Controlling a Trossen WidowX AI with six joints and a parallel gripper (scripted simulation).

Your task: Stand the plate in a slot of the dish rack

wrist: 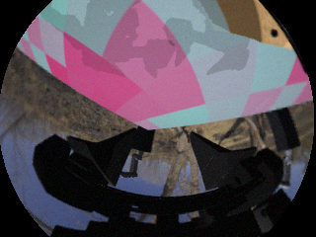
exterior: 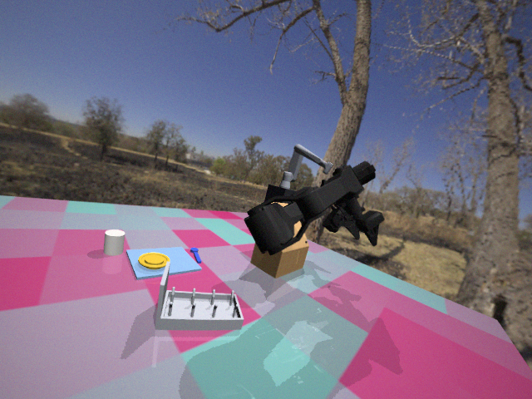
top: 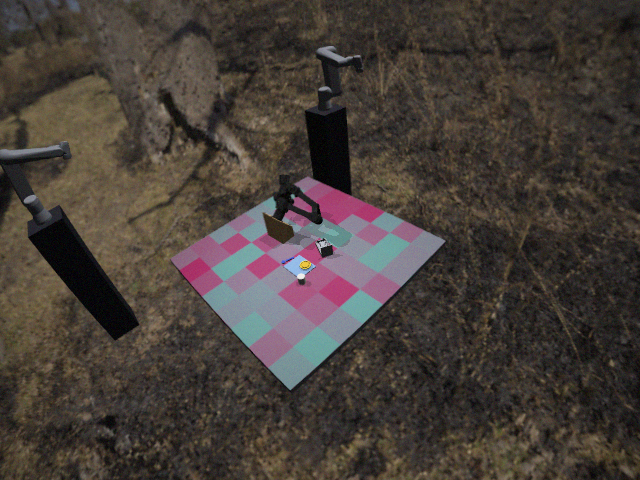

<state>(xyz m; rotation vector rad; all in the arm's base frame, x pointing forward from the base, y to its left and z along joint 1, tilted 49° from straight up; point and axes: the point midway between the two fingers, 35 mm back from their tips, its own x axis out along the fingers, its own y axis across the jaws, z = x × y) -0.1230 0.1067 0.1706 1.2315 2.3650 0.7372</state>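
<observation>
Right now the yellow plate is 470 mm ahead of my gripper tip, 280 mm to the right of it and 130 mm below it. From my gripper tip the other things lie so: grey dish rack 440 mm ahead, 130 mm below, 100 mm to the right; then light blue mat 450 mm ahead, 310 mm to the right, 150 mm below; then small blue spoon 350 mm ahead, 330 mm to the right, 150 mm below.
</observation>
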